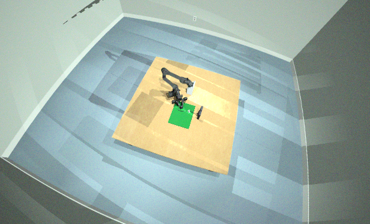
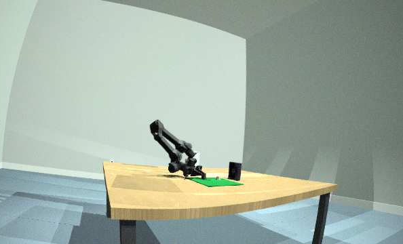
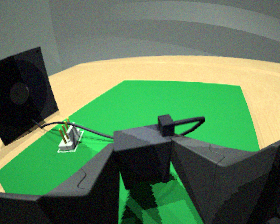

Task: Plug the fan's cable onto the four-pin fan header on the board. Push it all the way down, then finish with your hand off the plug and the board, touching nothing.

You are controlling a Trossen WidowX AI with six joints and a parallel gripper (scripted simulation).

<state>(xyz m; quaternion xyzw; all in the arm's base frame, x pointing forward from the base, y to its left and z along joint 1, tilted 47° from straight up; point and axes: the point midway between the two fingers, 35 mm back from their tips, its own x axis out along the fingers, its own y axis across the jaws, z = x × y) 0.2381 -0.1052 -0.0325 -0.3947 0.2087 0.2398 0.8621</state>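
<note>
The fan cable plug lies 1 cm below my gripper tip. Also, from my gripper tip: green board (7 cm ahead, 3 cm to the left, 5 cm below); black fan (1 cm ahead, 22 cm to the left, 2 cm above).
</note>
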